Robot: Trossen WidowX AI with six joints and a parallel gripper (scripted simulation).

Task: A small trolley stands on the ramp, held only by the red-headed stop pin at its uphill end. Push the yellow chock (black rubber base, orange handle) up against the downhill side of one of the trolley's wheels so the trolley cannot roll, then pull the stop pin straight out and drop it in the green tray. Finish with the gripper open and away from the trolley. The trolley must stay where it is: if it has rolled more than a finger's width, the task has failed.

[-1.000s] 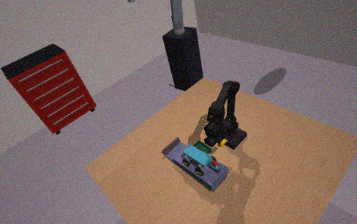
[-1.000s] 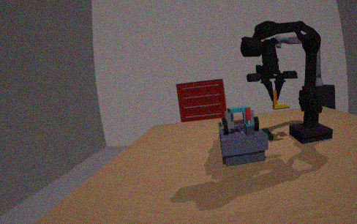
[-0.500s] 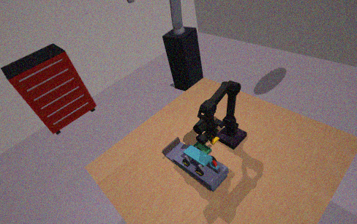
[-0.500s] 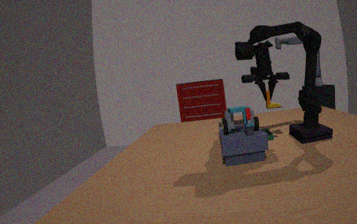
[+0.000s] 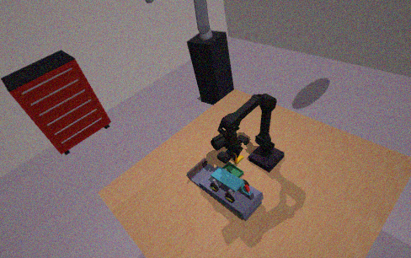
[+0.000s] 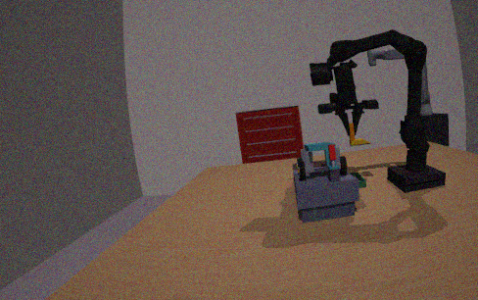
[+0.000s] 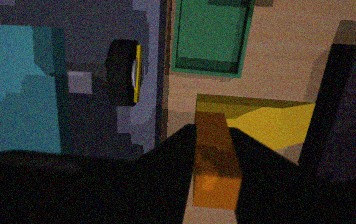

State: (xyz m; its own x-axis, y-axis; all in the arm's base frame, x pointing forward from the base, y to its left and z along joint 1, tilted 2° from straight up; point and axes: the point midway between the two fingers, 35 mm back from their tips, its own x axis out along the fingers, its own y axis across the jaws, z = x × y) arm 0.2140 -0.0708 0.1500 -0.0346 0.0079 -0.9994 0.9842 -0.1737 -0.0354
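Right now the red-headed stop pin is 140 mm to the left of my gripper tip, 120 mm ahead of it and 30 mm below it. The rest, counted from my gripper tip: grey ramp 120 mm below, 120 mm ahead, 20 mm to the left; yellow chock 20 mm behind, 10 mm below; teal trolley 120 mm ahead, 50 mm below, 30 mm to the left.
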